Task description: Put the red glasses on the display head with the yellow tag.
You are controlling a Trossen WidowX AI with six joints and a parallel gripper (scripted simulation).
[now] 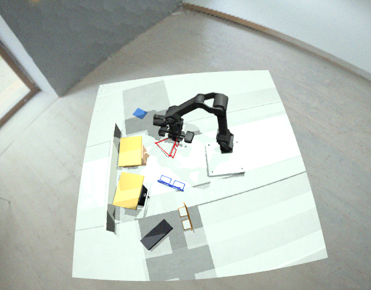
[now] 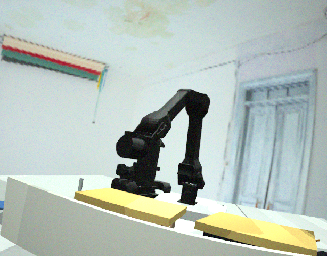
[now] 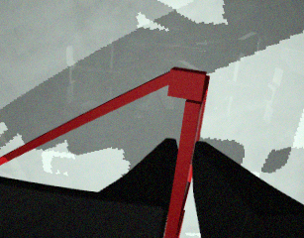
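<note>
My gripper tip is 18 cm to the left of the grey stand, 4 cm short of it and 1 cm below it. Round my gripper tip: blue square 24 cm to the right, 24 cm ahead, 1 cm below; then black display head 31 cm to the left, 21 cm ahead, 4 cm above; then panel 35 cm ahead, 20 cm to the left, 4 cm above.
</note>
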